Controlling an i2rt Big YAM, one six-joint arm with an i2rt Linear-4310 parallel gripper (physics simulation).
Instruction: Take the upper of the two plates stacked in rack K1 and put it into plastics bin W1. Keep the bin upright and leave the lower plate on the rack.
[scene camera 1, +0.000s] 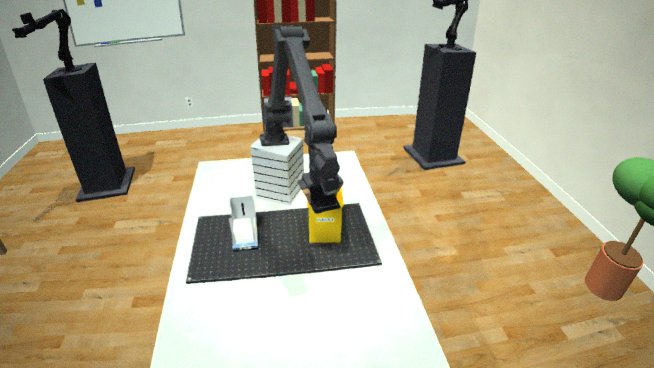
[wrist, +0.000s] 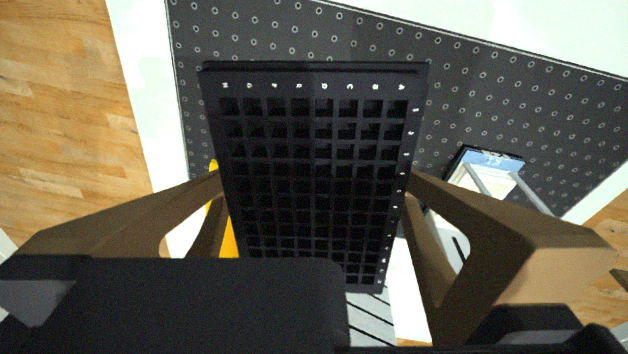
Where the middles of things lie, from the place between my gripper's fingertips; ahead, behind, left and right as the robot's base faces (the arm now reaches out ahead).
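Pale plate (wrist: 499, 184): from my hand, 20 cm behind, 23 cm below, 26 cm to the right. Yellow plastics bin W1 (scene camera 1: 326, 226): 5 cm to the left of my hand, 16 cm behind, 17 cm below. My gripper: 1 cm past the black multi-well plate (wrist: 314, 157), 1 cm below it.
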